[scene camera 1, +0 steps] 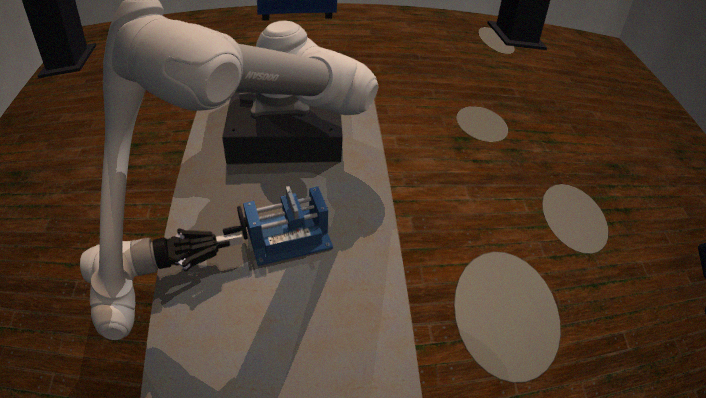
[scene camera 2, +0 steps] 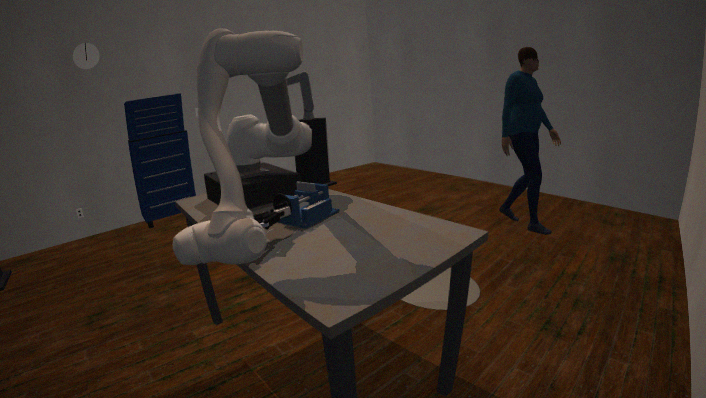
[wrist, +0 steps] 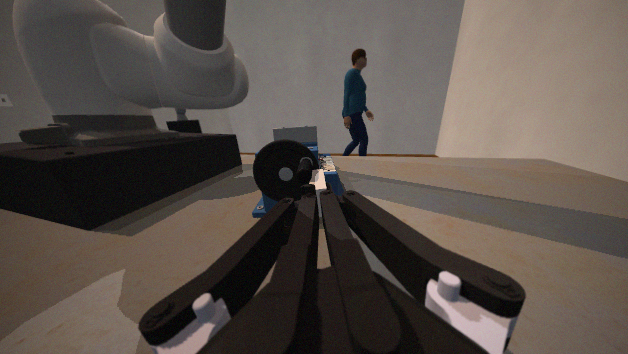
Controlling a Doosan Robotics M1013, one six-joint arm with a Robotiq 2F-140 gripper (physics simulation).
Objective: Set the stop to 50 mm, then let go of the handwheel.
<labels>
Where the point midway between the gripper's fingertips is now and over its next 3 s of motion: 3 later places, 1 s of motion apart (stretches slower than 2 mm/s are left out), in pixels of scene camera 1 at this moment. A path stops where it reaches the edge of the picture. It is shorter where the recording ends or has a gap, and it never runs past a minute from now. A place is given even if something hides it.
The gripper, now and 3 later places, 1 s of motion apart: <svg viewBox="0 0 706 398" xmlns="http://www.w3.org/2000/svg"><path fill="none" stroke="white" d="M241 237L240 229L238 222L237 214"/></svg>
</labels>
